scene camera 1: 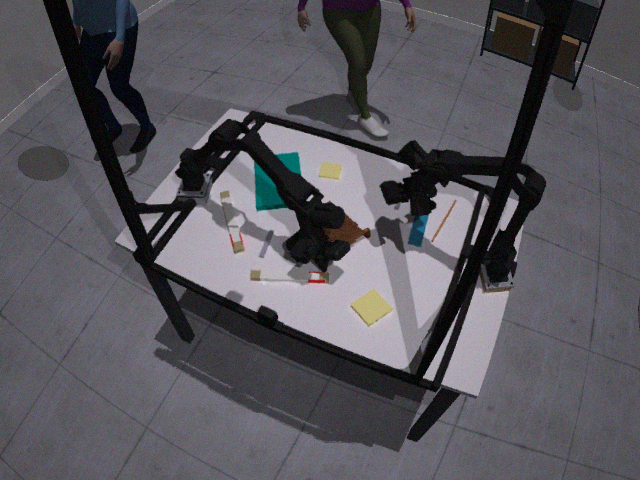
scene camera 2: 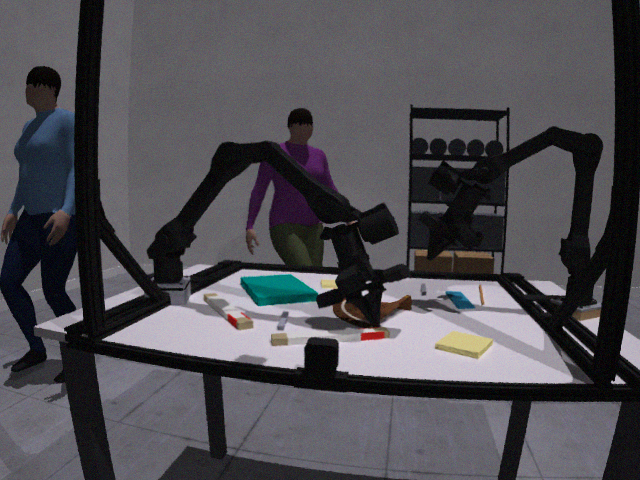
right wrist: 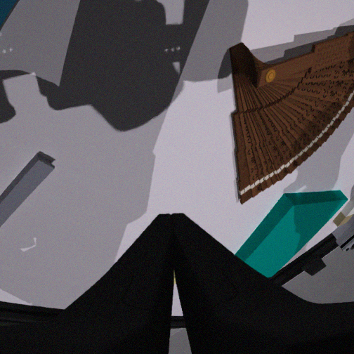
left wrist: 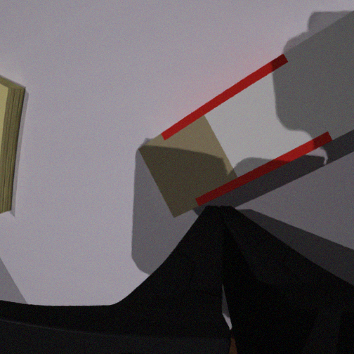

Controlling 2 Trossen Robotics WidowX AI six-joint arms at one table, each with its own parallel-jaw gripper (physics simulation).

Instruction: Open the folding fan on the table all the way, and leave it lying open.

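Places are measured from the left arm's base along level axes (x ahead, y left, z up), in millimetres.
Pixels of known places: left gripper, between the fingertips: [scene camera 1: 324, 271] [scene camera 2: 377, 328]; right gripper, between the fingertips: [scene camera 2: 428, 259]; left arm's base, origin of its link: [scene camera 1: 193, 183] [scene camera 2: 167, 280]; right arm's base, origin of its link: [scene camera 1: 497, 273].
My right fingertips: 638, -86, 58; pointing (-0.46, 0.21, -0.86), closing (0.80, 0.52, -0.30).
Ahead of a thing's pixels: the offset from my right fingertips to its top centre, as dx, dy, dz.
The brown folding fan [scene camera 1: 347, 230] [scene camera 2: 393, 308] [right wrist: 280, 120] lies on the table, partly spread into a wedge, with its narrow pivot end to the right in both scene views. The left arm hides part of it there, and its far side is cut off in the right wrist view. My left gripper [scene camera 1: 323, 267] [scene camera 2: 374, 321] [left wrist: 216, 217] is shut and empty, low at the fan's near side, between the fan and a long white box. My right gripper [scene camera 1: 422, 210] [scene camera 2: 431, 256] [right wrist: 170, 225] is shut and empty, raised above the table to the right of the fan.
The white box [scene camera 1: 284, 276] [scene camera 2: 325, 338] [left wrist: 250, 140] has red edging. Another such box @(-487, -27, -92) [scene camera 1: 231, 222], a grey bar @(-362, -106, -98) [scene camera 1: 266, 244] and a teal block @(-362, +150, -86) [scene camera 1: 266, 188] lie left. Yellow pads @(-51, -297, -95) [scene camera 1: 371, 306] @(-196, +212, -98) [scene camera 1: 330, 170] lie front and back; a blue block @(+93, -3, -102) [scene camera 1: 417, 230] and pencil @(+180, +31, -101) [scene camera 1: 444, 220] lie right.
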